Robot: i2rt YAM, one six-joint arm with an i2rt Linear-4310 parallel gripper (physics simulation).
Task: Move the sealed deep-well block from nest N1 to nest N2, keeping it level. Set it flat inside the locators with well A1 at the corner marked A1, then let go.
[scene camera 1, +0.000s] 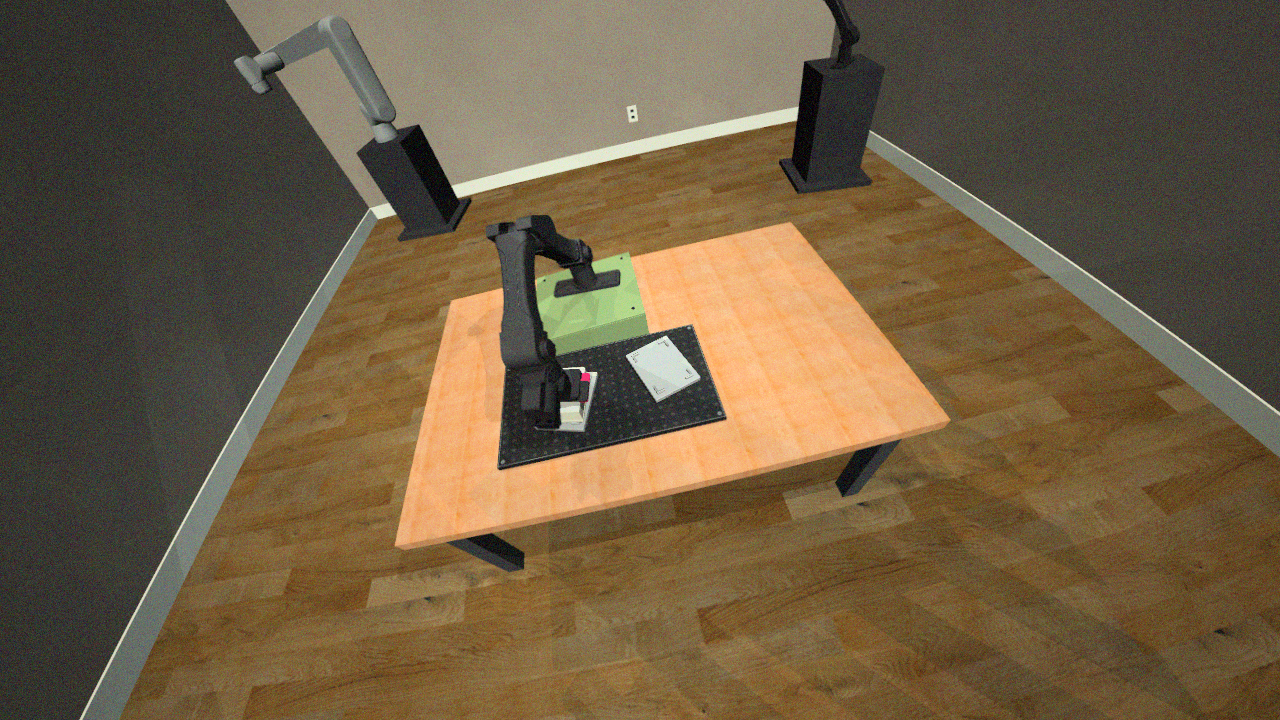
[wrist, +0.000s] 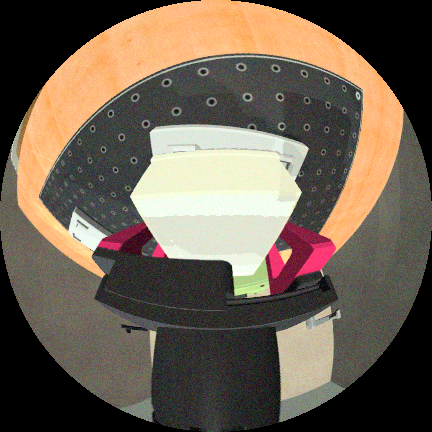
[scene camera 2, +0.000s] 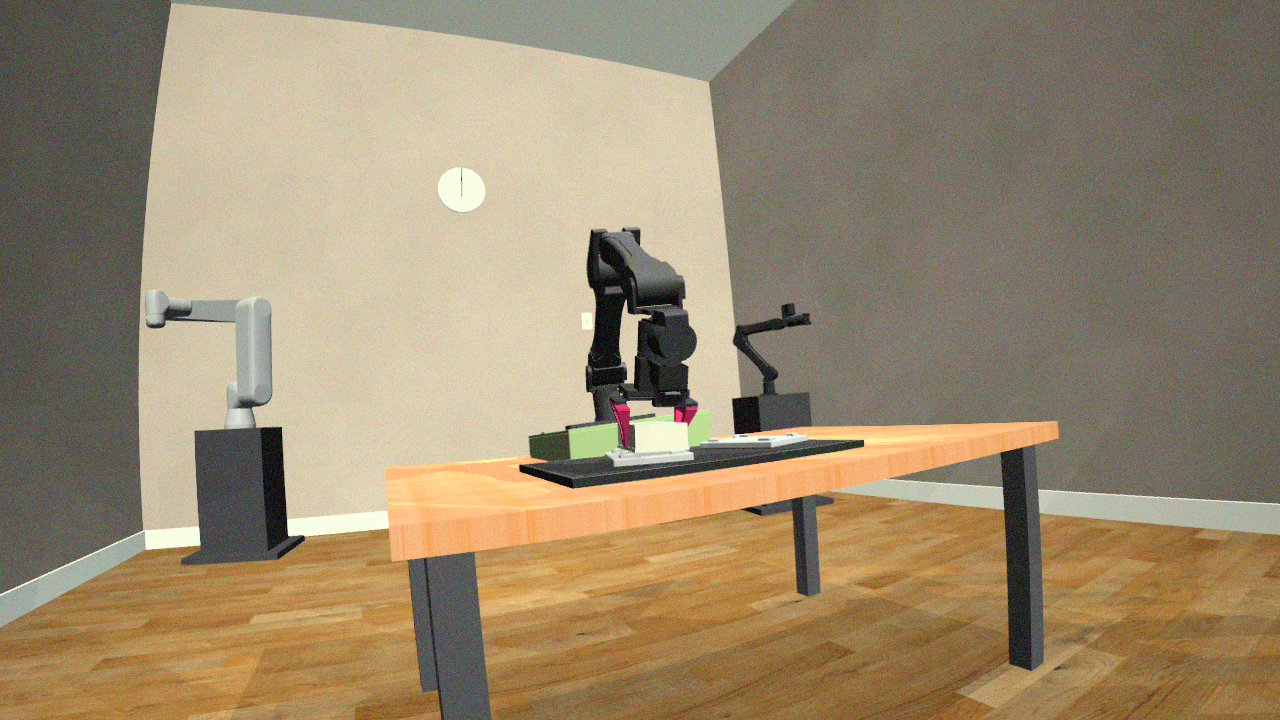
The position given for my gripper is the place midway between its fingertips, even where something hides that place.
Note:
My gripper (scene camera 2: 651, 447) grips a cream-white block (scene camera 2: 647, 436). Also in view: a black pegboard plate (wrist: 98, 170).
The cream-white block is seen too in the wrist view (wrist: 231, 204). My gripper shows as well in scene camera 1 (scene camera 1: 569, 398) and in the wrist view (wrist: 216, 215).

